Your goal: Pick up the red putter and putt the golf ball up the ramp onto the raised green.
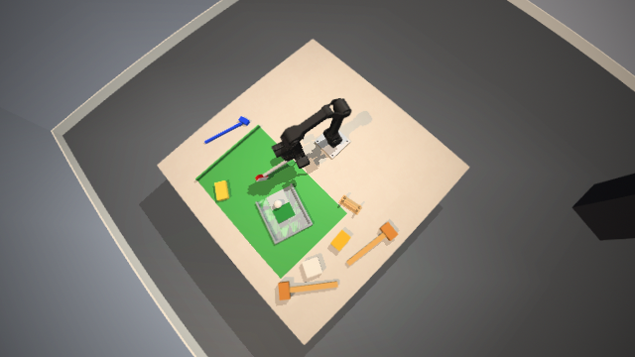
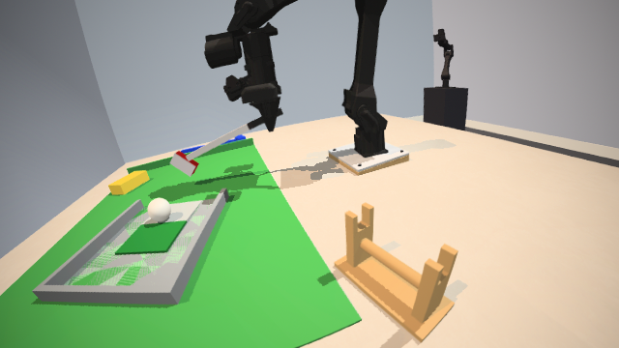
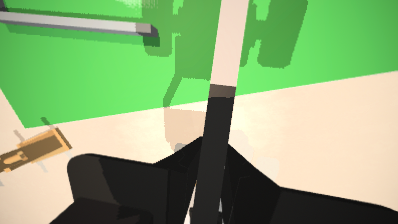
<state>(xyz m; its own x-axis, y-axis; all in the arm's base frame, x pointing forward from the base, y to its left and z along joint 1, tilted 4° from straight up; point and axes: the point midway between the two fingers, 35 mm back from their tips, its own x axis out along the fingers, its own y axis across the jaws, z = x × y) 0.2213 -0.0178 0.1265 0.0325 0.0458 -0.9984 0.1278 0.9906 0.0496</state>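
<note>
Right now the red putter is 120 mm ahead of my gripper tip, 10 mm to the right of it and 10 mm below it. Also, from my gripper tip: white golf ball (230 mm ahead, 130 mm to the left, 70 mm below); wooden rack (360 mm to the left, 80 mm behind, 70 mm below); green mat (250 mm ahead, 100 mm below, 60 mm to the left).
</note>
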